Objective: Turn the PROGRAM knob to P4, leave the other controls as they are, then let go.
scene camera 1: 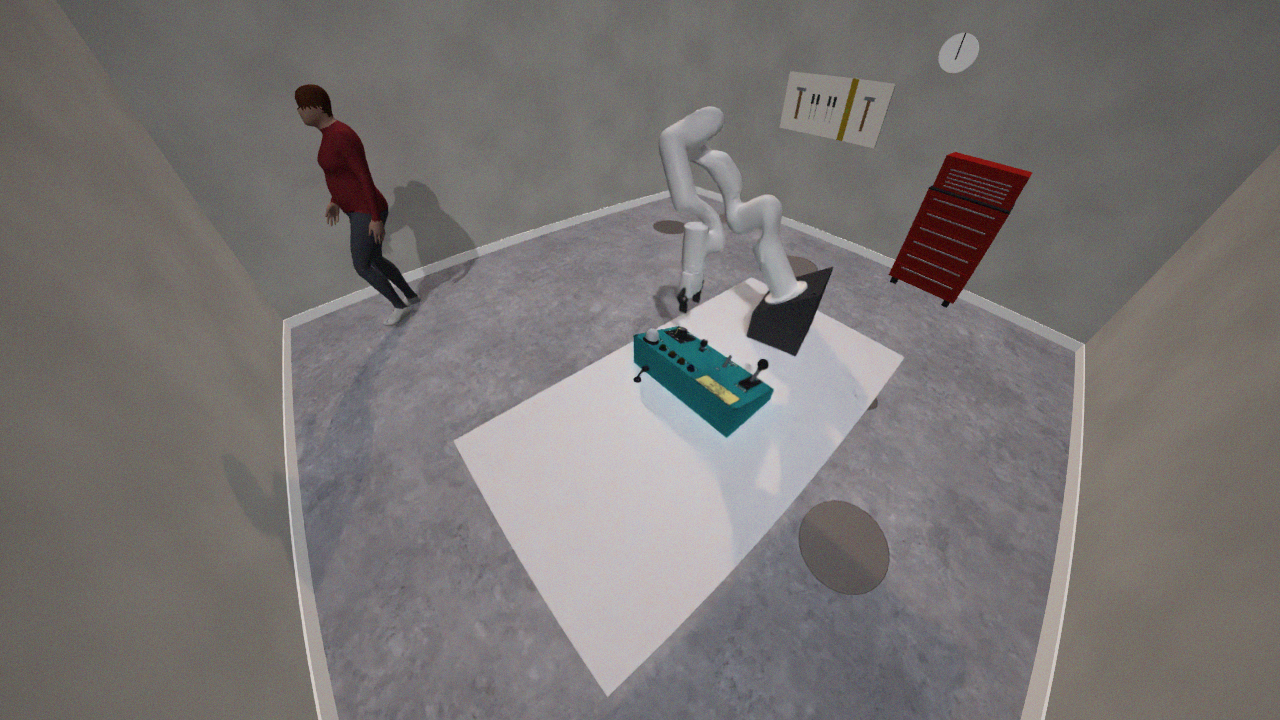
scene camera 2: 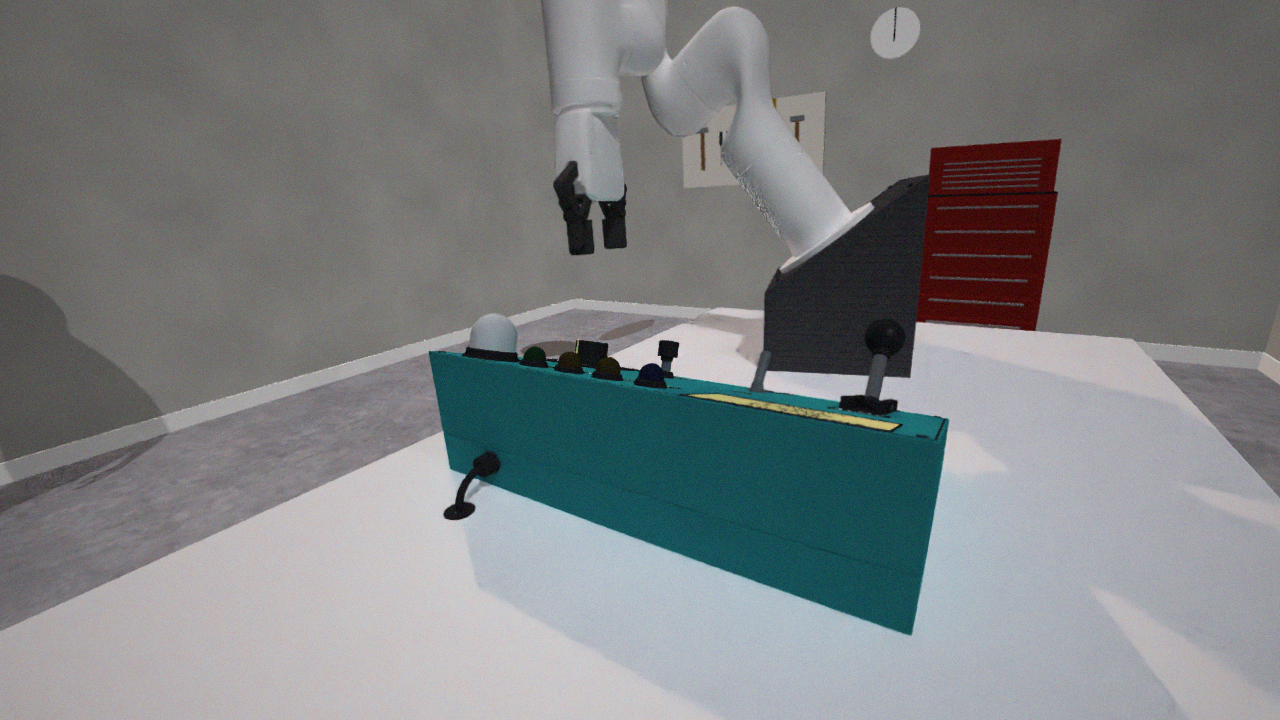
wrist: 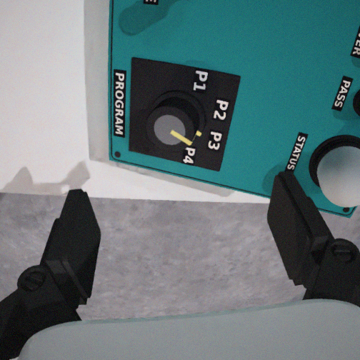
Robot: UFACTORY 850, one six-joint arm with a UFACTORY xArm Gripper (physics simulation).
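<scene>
The black PROGRAM knob [scene camera 1: 682, 333] [scene camera 2: 592, 351] [wrist: 170, 129] sits near one end of the teal control box [scene camera 1: 684, 380] [scene camera 2: 698, 483] [wrist: 280, 95]. In the wrist view, the yellow line on its cap ends beside the P4 label [wrist: 189, 155], but the knob stands tall and is seen at a slant. The small yellow mark at its base lies nearest the P3 label [wrist: 215, 141], so the knob appears to point at P3. My gripper [scene camera 1: 689, 306] [scene camera 2: 597, 249] [wrist: 182, 203] is wide open and empty, above the box and apart from the knob.
A white dome [scene camera 1: 651, 335] [scene camera 2: 493, 334] [wrist: 342, 172] stands near the knob. Several round buttons, small levers and a ball-topped lever [scene camera 1: 761, 365] [scene camera 2: 884, 338] rise from the box, which rests on a white table [scene camera 1: 581, 510] [scene camera 2: 313, 617]. A person [scene camera 1: 347, 170] is at the left.
</scene>
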